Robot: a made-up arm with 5 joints.
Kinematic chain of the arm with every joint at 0, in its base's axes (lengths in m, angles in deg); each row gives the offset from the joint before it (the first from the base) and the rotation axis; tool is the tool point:
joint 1: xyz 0 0 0.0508 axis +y
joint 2: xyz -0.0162 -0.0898 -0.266 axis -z
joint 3: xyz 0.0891 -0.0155 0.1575 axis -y
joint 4: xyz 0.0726 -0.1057 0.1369 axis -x
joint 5: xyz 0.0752 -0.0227 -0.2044 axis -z
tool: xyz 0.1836 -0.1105 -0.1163
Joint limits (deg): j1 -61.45..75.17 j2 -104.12..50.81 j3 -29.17..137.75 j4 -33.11..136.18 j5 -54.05..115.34
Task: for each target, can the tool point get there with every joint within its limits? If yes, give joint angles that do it. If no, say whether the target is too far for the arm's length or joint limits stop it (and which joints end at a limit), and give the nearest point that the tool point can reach.
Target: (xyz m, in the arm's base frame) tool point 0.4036 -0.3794 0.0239
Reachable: yes | joints 22.74 -54.01 100.64 42.65 29.85
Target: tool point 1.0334 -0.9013 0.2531
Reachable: no: too far | nearest point 0.5171 -0.5020 0.1520 | short by 0.660 m
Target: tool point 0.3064 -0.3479 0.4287
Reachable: yes | joints -28.22 -26.28 44.53 67.51 -23.33
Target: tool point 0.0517 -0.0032 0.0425
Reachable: no: joint limits stop it (at a limit: joint 3, joint 4, joint 5) | nearest point 0.1446 0.1153 0.0276 | short by 0.151 m
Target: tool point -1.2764 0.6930 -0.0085
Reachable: no: too far | nearest point -0.5462 0.1332 0.0254 | short by 0.921 m
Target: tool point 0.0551 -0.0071 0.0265
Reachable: no: joint limits stop it (at a limit: joint 3, joint 4, joint 5) | nearest point 0.1478 0.1023 -0.0144 | short by 0.149 m
